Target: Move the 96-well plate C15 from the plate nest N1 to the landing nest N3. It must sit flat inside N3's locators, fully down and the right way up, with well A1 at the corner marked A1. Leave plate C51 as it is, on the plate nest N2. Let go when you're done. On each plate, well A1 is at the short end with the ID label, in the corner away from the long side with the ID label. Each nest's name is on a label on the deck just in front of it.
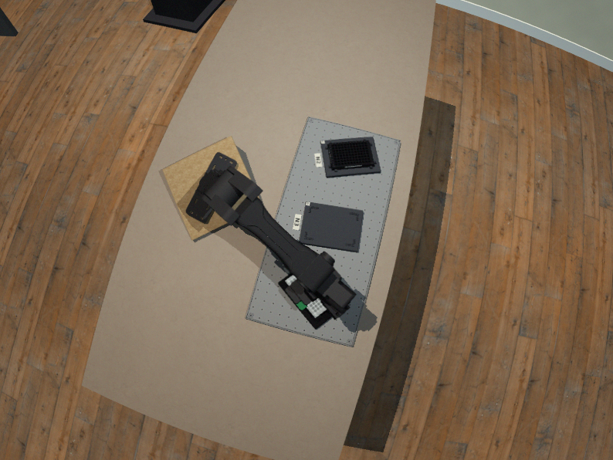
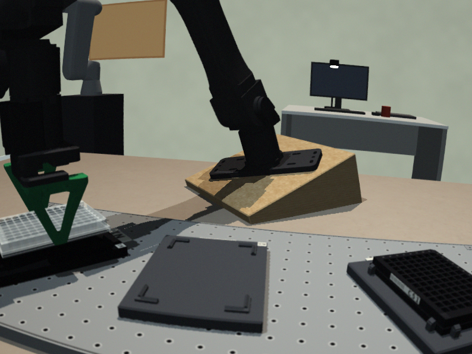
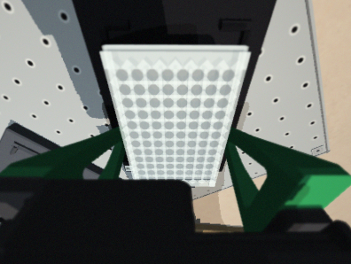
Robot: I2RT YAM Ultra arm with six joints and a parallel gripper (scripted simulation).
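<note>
My hand is 1 cm short of the black nest N1 and 3 cm above it. From my hand the other things lie so: grey landing nest N3: 3 cm behind, 19 cm to the left, 3 cm below; then black plate C51: 6 cm behind, 41 cm to the left, 1 cm below; then clear 96-well plate C15: right at my hand.
</note>
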